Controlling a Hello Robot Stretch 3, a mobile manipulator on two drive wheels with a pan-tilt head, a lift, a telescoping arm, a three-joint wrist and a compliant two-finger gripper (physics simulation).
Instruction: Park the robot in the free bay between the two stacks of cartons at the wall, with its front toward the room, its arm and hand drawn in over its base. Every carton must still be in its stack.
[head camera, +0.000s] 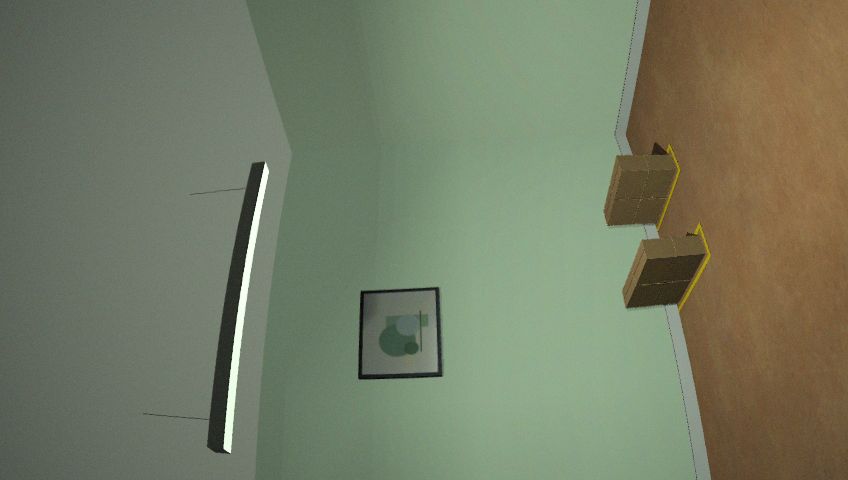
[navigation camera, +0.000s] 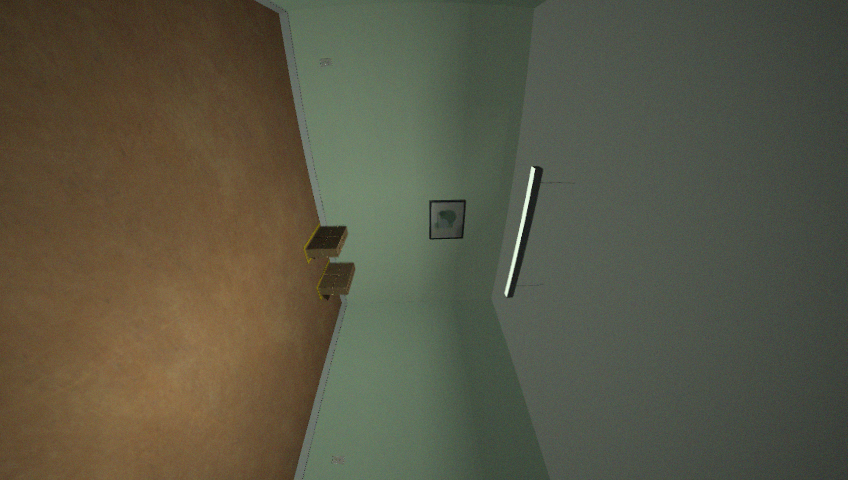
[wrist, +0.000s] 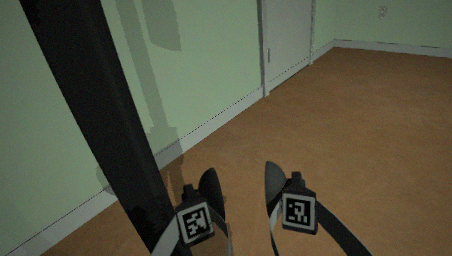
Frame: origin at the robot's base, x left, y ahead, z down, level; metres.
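Seen in the pictures: gripper, between the fingertips: (wrist: 241, 183).
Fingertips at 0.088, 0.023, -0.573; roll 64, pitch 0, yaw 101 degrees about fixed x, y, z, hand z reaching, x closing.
A point is followed by its place in that frame, as x, y, z.
The head and navigation pictures lie on their sides. Two stacks of brown cartons stand far off against the green wall, close to a corner. The right-hand stack (head camera: 639, 190) @[-0.185, 3.266, -0.206] (navigation camera: 337, 278) @[-0.184, 3.267, -0.202] and the left-hand stack (head camera: 669, 273) @[0.281, 2.907, -0.174] (navigation camera: 326, 240) @[0.286, 2.904, -0.195] look upright and squared. A narrow gap between them shows a bit of baseboard (head camera: 651, 231) @[0.064, 3.536, -0.045]. Yellow floor lines (head camera: 694, 282) @[0.346, 2.933, -0.001] edge the stacks. The robot is well away from them across the room. My gripper (wrist: 241, 183) @[0.088, 0.023, -0.573] is open and empty above the floor, beside the black mast. The stacks do not show in the wrist view.
The dark mast (wrist: 100, 115) @[0.116, -0.067, -0.642] crosses the left of the wrist view, near a green wall with its baseboard (wrist: 220, 120) @[1.125, 0.155, -0.041]. A grey door (wrist: 287, 40) @[1.618, 0.832, -0.327] is farther along that wall. A framed picture (head camera: 400, 333) @[0.524, 3.186, -1.638] (navigation camera: 447, 219) @[0.530, 3.181, -1.648] and a ceiling lamp (head camera: 245, 285) @[0.139, 2.019, -2.077] (navigation camera: 523, 231) @[0.230, 1.907, -2.085] hang high up.
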